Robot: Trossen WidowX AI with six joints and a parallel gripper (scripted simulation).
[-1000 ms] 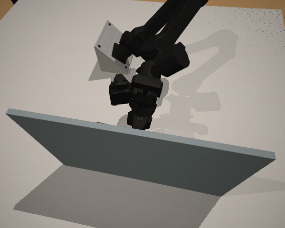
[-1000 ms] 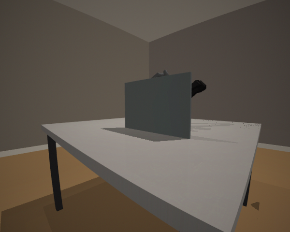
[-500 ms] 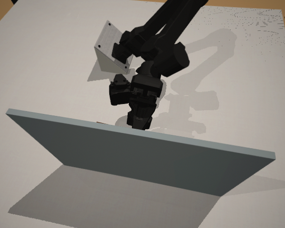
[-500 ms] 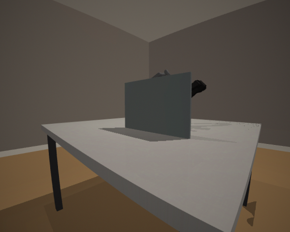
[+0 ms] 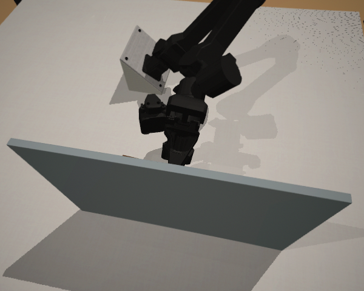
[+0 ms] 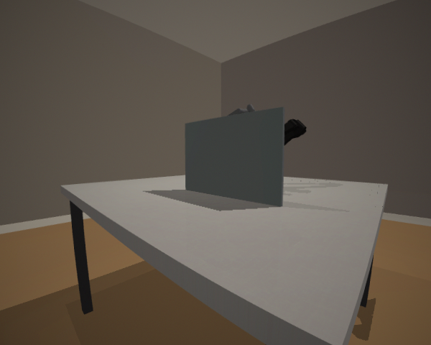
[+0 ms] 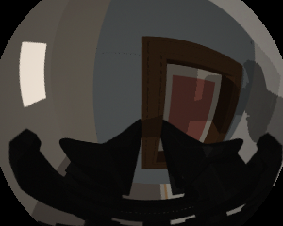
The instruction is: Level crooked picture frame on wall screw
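My gripper tip is 10 mm to the left of the picture frame and 50 mm above it. From my gripper tip the other things lie so: wall panel 20 mm ahead, 70 mm below.
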